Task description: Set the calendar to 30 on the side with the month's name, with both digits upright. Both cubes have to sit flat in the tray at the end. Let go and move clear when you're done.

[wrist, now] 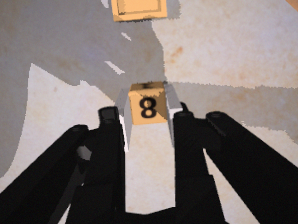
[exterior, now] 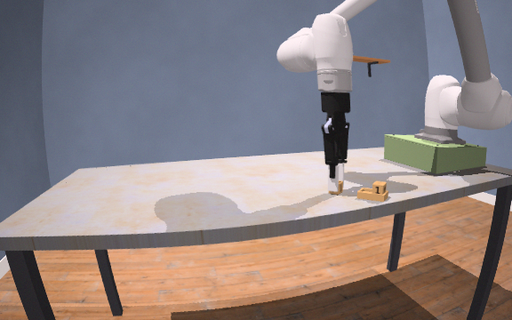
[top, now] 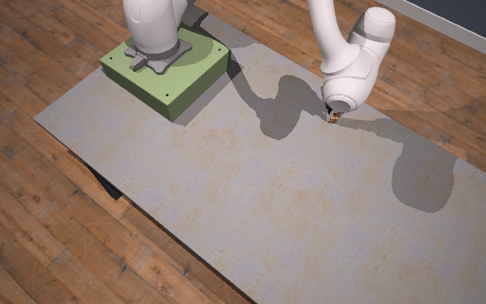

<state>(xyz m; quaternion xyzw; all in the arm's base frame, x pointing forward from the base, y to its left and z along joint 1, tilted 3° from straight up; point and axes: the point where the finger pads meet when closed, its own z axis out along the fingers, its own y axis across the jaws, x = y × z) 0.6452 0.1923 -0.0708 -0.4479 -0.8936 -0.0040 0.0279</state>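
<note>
My gripper is now 6 cm past the wooden calendar tray, 9 cm to the right of it and 3 cm above it. From my hand the other things lie so: wooden cube 3 cm below.
</note>
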